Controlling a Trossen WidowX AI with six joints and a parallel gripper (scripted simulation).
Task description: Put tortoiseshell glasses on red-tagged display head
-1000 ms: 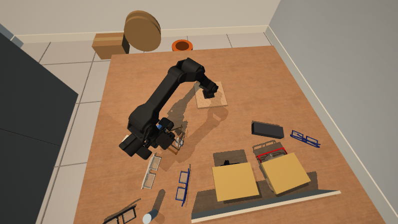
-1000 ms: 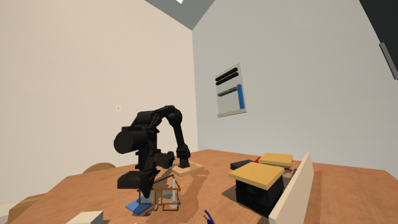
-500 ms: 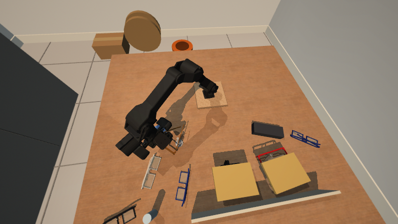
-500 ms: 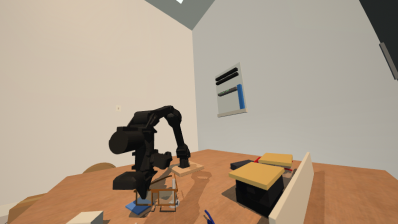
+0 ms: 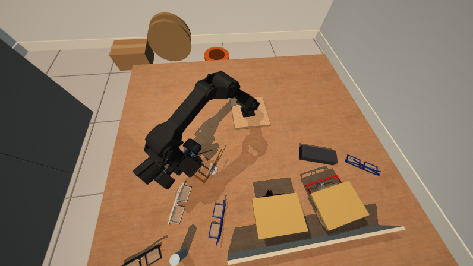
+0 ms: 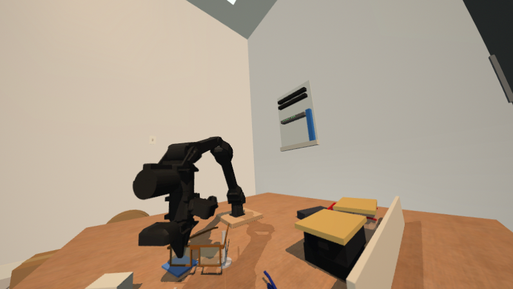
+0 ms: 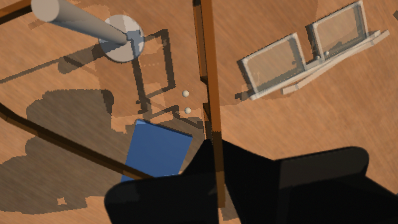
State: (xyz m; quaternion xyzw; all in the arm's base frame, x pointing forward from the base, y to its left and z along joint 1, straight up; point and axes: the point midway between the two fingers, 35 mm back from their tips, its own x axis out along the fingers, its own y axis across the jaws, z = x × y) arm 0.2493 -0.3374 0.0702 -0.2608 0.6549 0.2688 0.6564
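Right now my gripper tip is 110 mm to the right of the peg stand, 30 mm above it and 20 mm short of it. The rest, counted from my gripper tip: blue pad: 70 mm behind, 50 mm below, 20 mm to the left; then display head: 310 mm to the left, 220 mm ahead; then block: 120 mm to the right, 30 mm below, 30 mm behind.
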